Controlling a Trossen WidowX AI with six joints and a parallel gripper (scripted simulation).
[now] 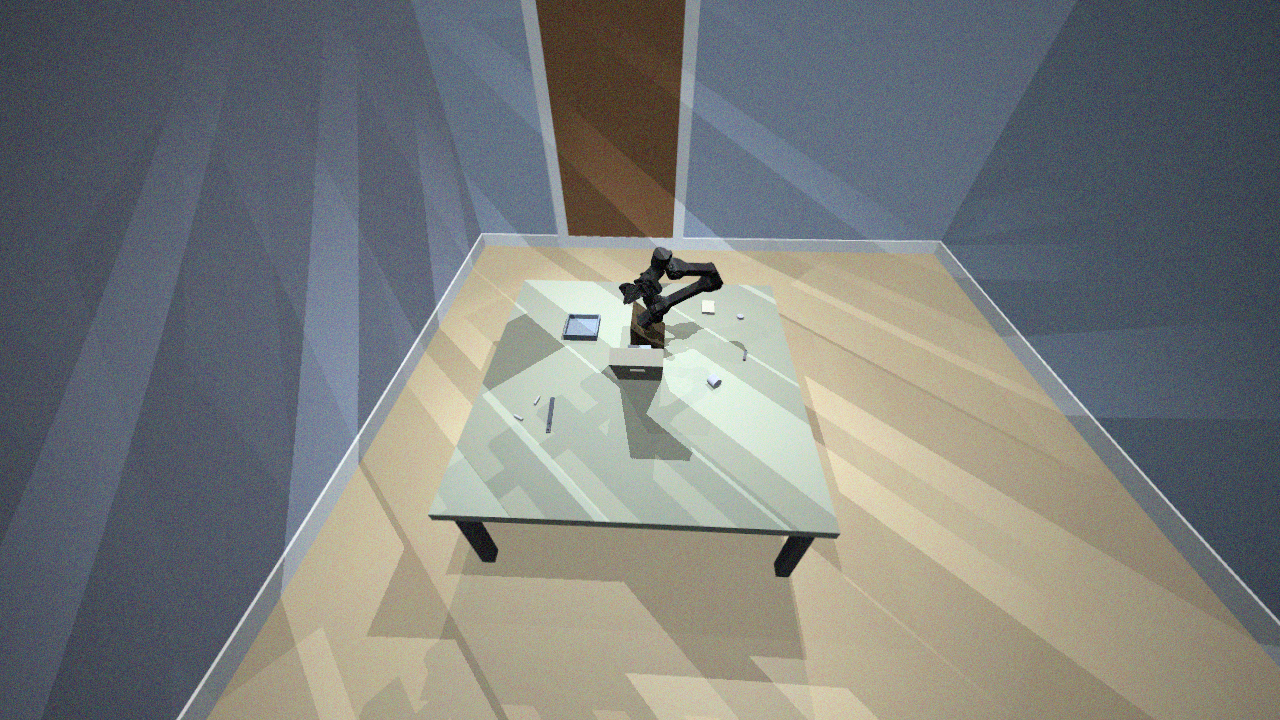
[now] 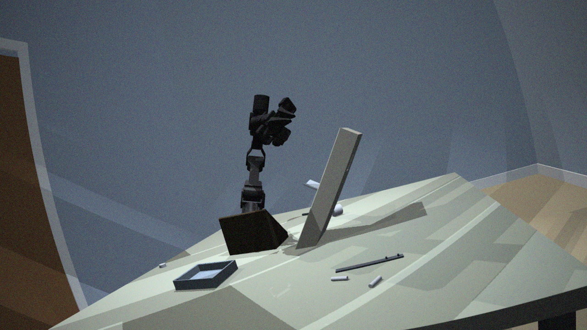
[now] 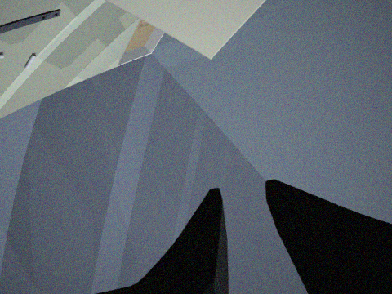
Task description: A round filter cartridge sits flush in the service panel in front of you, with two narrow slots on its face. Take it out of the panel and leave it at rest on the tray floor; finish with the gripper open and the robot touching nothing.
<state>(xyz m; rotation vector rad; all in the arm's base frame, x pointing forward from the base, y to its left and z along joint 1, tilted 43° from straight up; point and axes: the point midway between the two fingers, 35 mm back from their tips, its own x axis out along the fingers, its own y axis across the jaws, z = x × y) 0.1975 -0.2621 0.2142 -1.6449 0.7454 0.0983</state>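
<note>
Now: gripper tip 110 mm short of the white round filter cartridge, 30 mm to the right of it and 160 mm above it. Round my gripper tip: shallow grey tray 350 mm behind, 200 mm to the right, 410 mm below; pale service panel 60 mm ahead, 40 mm to the left, 240 mm below.
</note>
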